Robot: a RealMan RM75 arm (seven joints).
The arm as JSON. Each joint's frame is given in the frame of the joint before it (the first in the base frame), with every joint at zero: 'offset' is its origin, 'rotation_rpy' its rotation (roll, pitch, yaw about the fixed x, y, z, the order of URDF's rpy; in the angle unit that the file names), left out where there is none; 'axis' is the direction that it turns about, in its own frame. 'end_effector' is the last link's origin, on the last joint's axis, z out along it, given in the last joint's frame.
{
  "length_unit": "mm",
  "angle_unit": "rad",
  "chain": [
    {
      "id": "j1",
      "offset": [
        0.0,
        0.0,
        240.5
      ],
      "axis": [
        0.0,
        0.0,
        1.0
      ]
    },
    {
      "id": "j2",
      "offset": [
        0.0,
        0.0,
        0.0
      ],
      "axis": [
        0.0,
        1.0,
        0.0
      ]
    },
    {
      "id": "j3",
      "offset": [
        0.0,
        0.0,
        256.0
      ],
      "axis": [
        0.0,
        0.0,
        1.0
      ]
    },
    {
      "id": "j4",
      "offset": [
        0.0,
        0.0,
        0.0
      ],
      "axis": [
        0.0,
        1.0,
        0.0
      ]
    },
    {
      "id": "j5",
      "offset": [
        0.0,
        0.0,
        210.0
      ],
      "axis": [
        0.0,
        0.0,
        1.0
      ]
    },
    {
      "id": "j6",
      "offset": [
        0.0,
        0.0,
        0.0
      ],
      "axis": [
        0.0,
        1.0,
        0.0
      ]
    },
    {
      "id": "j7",
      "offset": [
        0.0,
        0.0,
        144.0
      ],
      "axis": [
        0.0,
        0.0,
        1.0
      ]
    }
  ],
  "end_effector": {
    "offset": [
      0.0,
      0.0,
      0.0
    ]
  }
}
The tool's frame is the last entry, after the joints.
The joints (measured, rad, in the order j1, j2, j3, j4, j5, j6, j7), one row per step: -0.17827 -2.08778 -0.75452 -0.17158 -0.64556 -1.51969 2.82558; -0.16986 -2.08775 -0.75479 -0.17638 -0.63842 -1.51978 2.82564; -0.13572 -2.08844 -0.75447 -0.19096 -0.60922 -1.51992 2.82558; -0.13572 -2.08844 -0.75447 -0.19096 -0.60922 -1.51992 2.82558; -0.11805 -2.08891 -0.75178 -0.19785 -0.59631 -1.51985 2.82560; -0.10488 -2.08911 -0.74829 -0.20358 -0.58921 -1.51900 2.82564; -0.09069 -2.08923 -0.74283 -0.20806 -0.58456 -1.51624 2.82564; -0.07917 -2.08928 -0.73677 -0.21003 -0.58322 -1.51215 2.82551; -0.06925 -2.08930 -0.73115 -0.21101 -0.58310 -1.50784 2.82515; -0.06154 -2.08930 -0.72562 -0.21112 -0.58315 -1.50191 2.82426; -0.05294 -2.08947 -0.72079 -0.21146 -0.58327 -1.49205 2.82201; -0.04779 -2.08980 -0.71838 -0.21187 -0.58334 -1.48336 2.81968; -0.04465 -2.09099 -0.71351 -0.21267 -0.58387 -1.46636 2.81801; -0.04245 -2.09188 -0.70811 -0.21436 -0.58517 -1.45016 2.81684; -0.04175 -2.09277 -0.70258 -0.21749 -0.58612 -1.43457 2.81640
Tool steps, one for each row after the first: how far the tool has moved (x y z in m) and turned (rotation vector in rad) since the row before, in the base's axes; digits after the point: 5 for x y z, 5 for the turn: -0.00032 -0.00260 -0.00099 -0.00414 -0.00189 0.00135; -0.00181 -0.01116 -0.00428 -0.01927 -0.00487 0.00762; 0.00000 0.00000 0.00000 0.00000 0.00000 0.00000; -0.00089 -0.00594 -0.00232 -0.01054 -0.00244 0.00445; -0.00067 -0.00435 -0.00169 -0.00742 -0.00238 0.00436; -0.00137 -0.00482 -0.00178 -0.00860 -0.00126 0.00814; -0.00171 -0.00409 -0.00149 -0.00803 0.00027 0.00974; -0.00174 -0.00359 -0.00126 -0.00718 0.00057 0.00989; -0.00168 -0.00292 -0.00133 -0.00827 0.00117 0.00968; -0.00223 -0.00311 -0.00163 -0.01012 0.00063 0.01410; -0.00157 -0.00179 -0.00124 -0.00740 -0.00014 0.01090; -0.00165 -0.00115 -0.00259 -0.01359 0.00185 0.01402; -0.00129 -0.00078 -0.00245 -0.01263 0.00162 0.01206; -0.00059 -0.00016 -0.00252 -0.01209 0.00112 0.00882
